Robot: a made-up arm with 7 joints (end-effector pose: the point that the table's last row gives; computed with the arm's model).
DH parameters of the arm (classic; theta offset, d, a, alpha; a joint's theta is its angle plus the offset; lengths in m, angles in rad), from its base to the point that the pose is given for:
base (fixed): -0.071 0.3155 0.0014 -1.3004
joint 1: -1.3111 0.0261 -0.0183 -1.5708
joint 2: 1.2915 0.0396 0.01 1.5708
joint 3: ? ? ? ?
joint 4: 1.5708 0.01 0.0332 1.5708
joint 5: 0 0.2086 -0.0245 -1.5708
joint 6: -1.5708 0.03 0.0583 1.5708
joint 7: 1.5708 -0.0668 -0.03 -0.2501
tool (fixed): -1.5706 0.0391 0 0
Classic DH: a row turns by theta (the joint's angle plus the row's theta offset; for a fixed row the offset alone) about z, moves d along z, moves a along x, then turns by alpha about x.
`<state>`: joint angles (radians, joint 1 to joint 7).
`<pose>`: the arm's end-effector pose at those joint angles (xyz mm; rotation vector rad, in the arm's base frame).
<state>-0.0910 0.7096 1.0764 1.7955 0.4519 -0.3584 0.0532</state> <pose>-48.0 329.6 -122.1 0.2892 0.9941 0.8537</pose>
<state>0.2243 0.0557 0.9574 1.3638 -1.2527 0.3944 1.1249</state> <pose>-183.4 69.0 -211.0 0.7377 -1.9317 -2.2297</pose>
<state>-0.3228 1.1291 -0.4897 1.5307 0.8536 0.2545 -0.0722</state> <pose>105.7 490.6 94.1 1.8437 1.8279 -0.2066</pose>
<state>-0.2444 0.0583 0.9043 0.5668 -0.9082 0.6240 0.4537</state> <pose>188.5 179.2 -132.9 -1.0155 0.7337 1.1564</pose>
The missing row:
joint 3: 1.5708 -0.2666 0.0297 -1.5708
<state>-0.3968 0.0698 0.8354 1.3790 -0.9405 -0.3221 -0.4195</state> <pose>135.1 86.7 -201.3 -0.9873 0.1342 1.0640</pose>
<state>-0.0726 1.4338 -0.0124 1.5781 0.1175 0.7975 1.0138</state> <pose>-16.2 536.0 249.9 -2.2104 -1.4585 -1.4891</pose>
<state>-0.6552 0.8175 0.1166 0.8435 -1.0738 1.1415 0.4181</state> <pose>343.5 294.3 66.8 -0.3137 1.0646 0.5991</pose>
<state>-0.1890 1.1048 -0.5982 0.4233 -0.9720 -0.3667 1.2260</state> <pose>296.0 317.9 -28.7 0.6140 -0.0162 1.0768</pose>
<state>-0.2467 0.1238 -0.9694 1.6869 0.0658 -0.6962 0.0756</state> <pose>46.0 81.7 -224.1 0.5382 0.7015 -0.9575</pose>
